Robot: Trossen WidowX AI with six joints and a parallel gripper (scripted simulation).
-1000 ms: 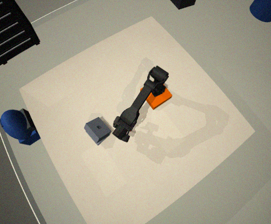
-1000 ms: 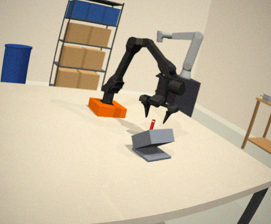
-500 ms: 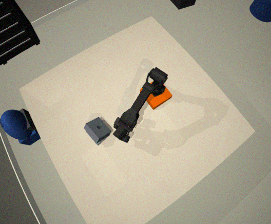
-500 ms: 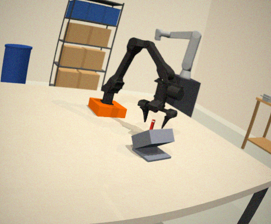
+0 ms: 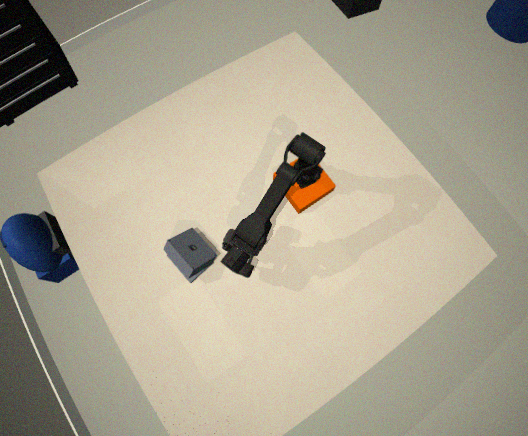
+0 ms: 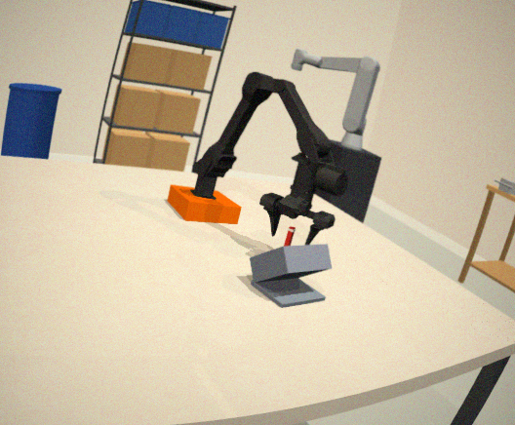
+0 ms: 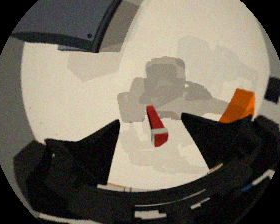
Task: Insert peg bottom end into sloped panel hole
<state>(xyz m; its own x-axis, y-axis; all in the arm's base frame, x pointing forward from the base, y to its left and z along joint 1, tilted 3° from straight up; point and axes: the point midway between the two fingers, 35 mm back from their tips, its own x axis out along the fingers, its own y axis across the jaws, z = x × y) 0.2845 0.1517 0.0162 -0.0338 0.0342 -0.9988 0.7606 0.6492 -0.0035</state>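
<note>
Right now my gripper tip is 2 cm below the thin red peg. From my gripper tip the other things lie so: grey sloped panel (18 cm ahead, 9 cm to the right, 2 cm above); then flat grey foot (20 cm ahead, 8 cm to the right, 4 cm below).
</note>
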